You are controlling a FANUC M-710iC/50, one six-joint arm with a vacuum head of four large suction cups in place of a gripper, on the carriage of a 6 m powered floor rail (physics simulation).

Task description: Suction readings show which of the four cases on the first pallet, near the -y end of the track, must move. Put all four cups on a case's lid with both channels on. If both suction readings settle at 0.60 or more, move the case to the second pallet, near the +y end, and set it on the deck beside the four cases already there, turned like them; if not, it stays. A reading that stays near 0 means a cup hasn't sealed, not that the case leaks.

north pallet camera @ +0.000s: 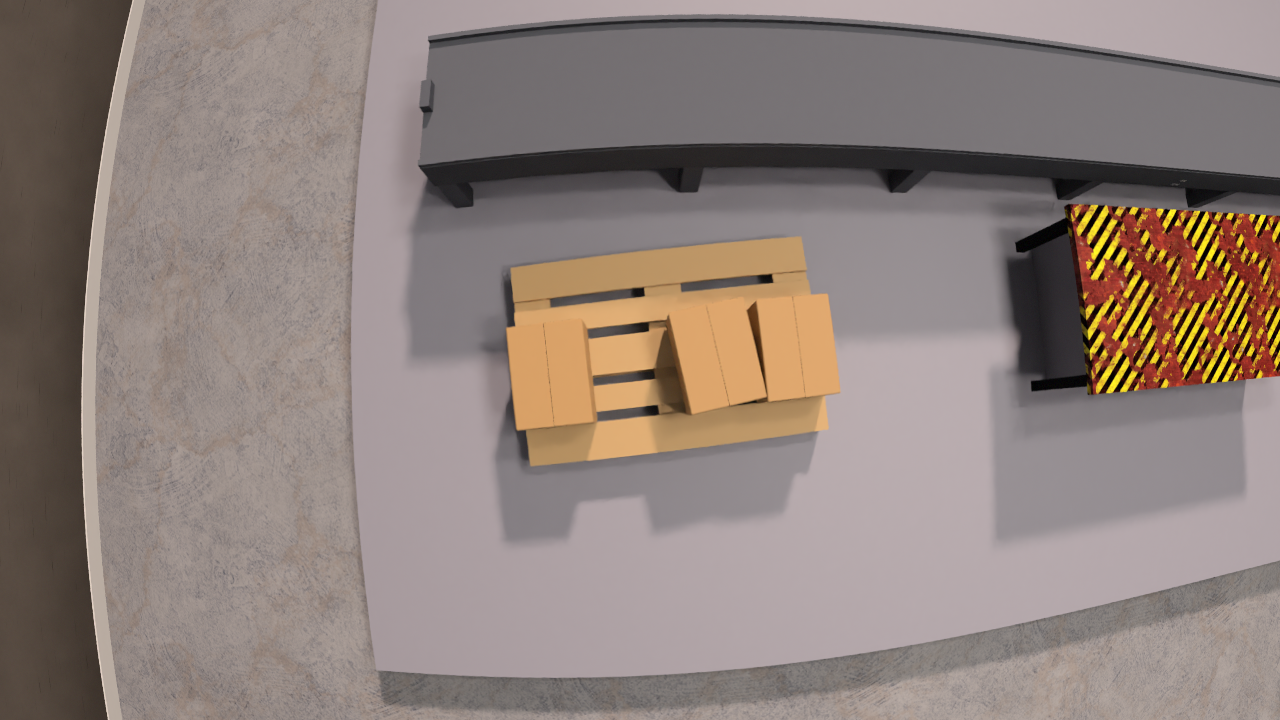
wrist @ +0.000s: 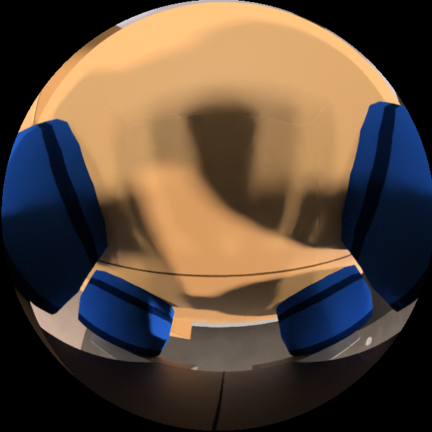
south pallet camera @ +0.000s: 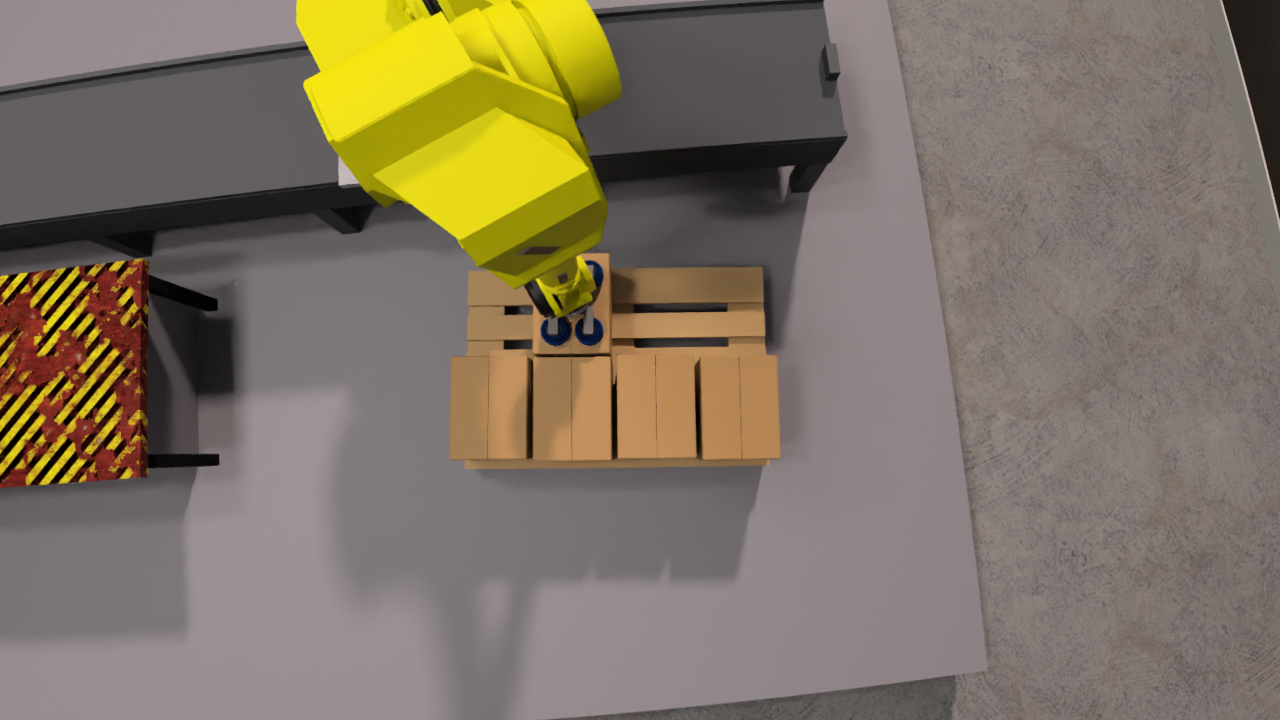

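In the south pallet camera, the second pallet (south pallet camera: pixel 693 282) carries a row of four cases; a left one (south pallet camera: pixel 506 407) and a right one (south pallet camera: pixel 719 407) form its ends. A fifth case (south pallet camera: pixel 604 302) (wrist: pixel 225 65) is behind the second from the left, turned like the row, its lid about level with theirs. My vacuum head (south pallet camera: pixel 572 304) (wrist: pixel 222 210) has its blue cups on that lid; I take it as held. Deck contact is hidden. In the north pallet camera, the first pallet (north pallet camera: pixel 657 263) carries a left case (north pallet camera: pixel 572 374), a tilted-in-plan case (north pallet camera: pixel 716 358) and a right case (north pallet camera: pixel 794 347).
The grey rail bed (north pallet camera: pixel 760 85) (south pallet camera: pixel 716 98) runs behind both pallets. A red, yellow and black striped table (north pallet camera: pixel 1181 300) (south pallet camera: pixel 71 376) stands between them. The yellow arm (south pallet camera: pixel 483 161) reaches over the rail. Bare deck shows right of the fifth case.
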